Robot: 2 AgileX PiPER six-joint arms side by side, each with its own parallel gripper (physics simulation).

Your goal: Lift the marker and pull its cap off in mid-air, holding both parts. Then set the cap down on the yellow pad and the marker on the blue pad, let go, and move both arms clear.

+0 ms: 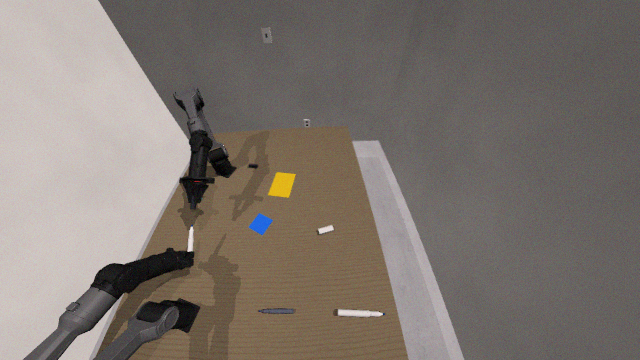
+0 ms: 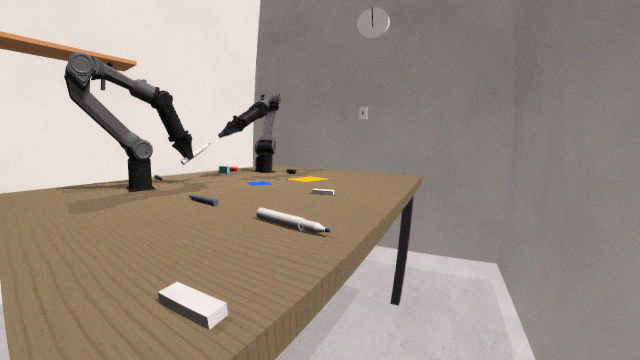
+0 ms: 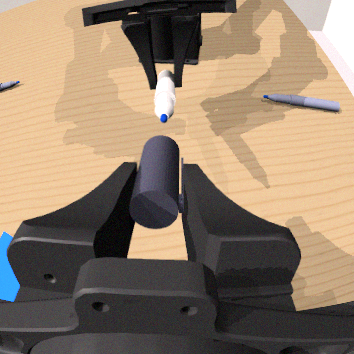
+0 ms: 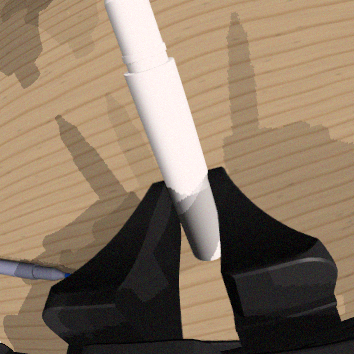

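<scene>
The dark cap (image 3: 156,182) is off the marker, between the fingers of my left gripper (image 3: 159,181) (image 1: 193,206) (image 2: 220,135), which is shut on it in mid-air. The white marker (image 1: 190,239) (image 2: 198,152) (image 3: 165,97) (image 4: 165,130) is uncapped, with its blue tip toward the cap and a gap between them. My right gripper (image 4: 192,193) (image 1: 191,254) (image 2: 188,156) is shut on the marker's rear end, above the table. The yellow pad (image 1: 282,185) (image 2: 308,179) and the blue pad (image 1: 261,224) (image 2: 259,183) (image 3: 7,270) lie flat on the table, apart.
A white block (image 1: 325,230) (image 2: 323,192), a dark pen (image 1: 276,311) (image 2: 203,200) and a large white marker (image 1: 359,313) (image 2: 290,220) lie on the table (image 1: 310,270). A small black item (image 1: 253,166) lies near the left arm's base. Another white block (image 2: 192,304) lies at the near edge.
</scene>
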